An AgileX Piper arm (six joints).
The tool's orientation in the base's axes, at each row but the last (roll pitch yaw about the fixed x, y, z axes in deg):
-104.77 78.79 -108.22
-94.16 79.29 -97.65
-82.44 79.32 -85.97
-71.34 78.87 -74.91
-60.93 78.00 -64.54
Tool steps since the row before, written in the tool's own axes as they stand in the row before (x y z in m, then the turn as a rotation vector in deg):
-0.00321 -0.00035 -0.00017 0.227 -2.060 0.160
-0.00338 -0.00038 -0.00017 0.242 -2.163 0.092
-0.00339 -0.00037 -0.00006 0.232 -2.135 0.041
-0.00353 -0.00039 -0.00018 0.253 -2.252 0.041
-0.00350 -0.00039 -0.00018 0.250 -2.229 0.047
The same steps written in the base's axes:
0.00001 0.00026 0.00322 0.034 -2.072 0.157
-0.00011 0.00026 0.00339 -0.041 -2.172 0.162
-0.00013 0.00027 0.00340 -0.090 -2.140 0.165
-0.00038 0.00029 0.00352 -0.097 -2.258 0.166
-0.00052 0.00028 0.00348 -0.090 -2.236 0.165

